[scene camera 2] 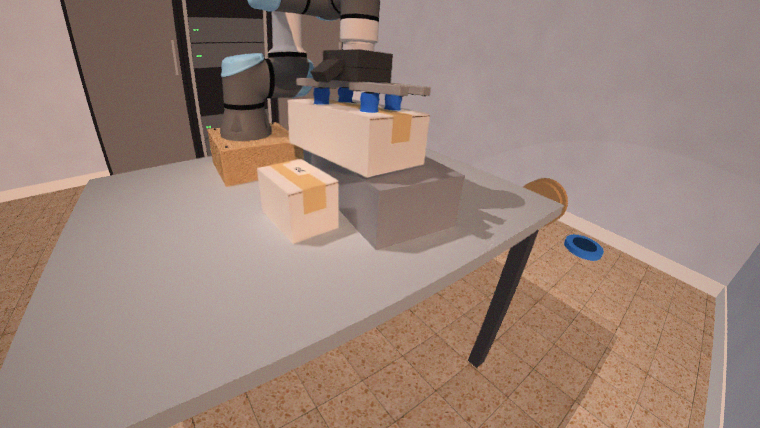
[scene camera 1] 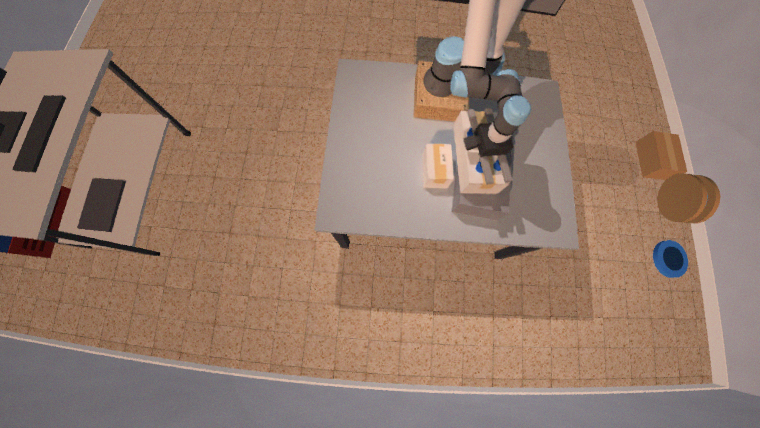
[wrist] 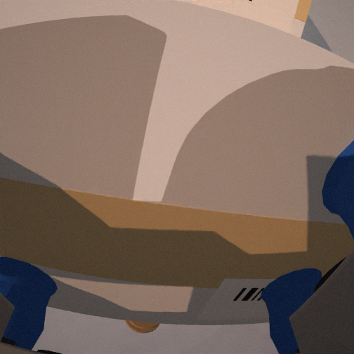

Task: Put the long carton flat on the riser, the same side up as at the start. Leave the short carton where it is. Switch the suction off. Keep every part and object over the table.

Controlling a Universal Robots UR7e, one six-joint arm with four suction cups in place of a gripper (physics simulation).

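Places are measured from the arm's base along level axes (x right, y back, z down), in centimetres.
Pixels of known places: arm's base, origin of its link: [scene camera 2: 246, 133] [scene camera 1: 439, 82].
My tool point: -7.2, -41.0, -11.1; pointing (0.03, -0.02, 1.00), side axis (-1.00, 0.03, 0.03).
Observation:
Ahead of a thing's pixels: the offset from my tool point to its top centre, as dx, dy, dz. Level surfaces: height alone.
The long carton {-0.4, +1.7, -1.7} [scene camera 1: 468, 178] [scene camera 2: 329, 132] [wrist: 90, 100] is white with tan tape along its top. It hangs level, a little above the grey riser {-5.1, -2.3, +9.7} [scene camera 1: 478, 206] [scene camera 2: 420, 204], and lines up roughly with it. My gripper [scene camera 1: 486, 151] [scene camera 2: 357, 98] is over it, with its four blue cups on the carton's top; it is shut on the long carton. A striped label [wrist: 220, 295] shows on the carton in the wrist view. The short carton {+13.9, +2.5, +11.2} [scene camera 1: 438, 165] [scene camera 2: 297, 199] [wrist: 270, 7] stands upright on the table beside the riser. The riser's top is mostly hidden under the long carton.
The arm's wooden base block [scene camera 1: 438, 108] [scene camera 2: 255, 159] stands on the table {dz +21.7} [scene camera 1: 372, 159] [scene camera 2: 159, 276] behind the short carton. A brown box [scene camera 1: 659, 155], a round brown object [scene camera 1: 680, 197] and a blue ring-shaped object [scene camera 1: 657, 258] are on the floor beyond the table's right edge.

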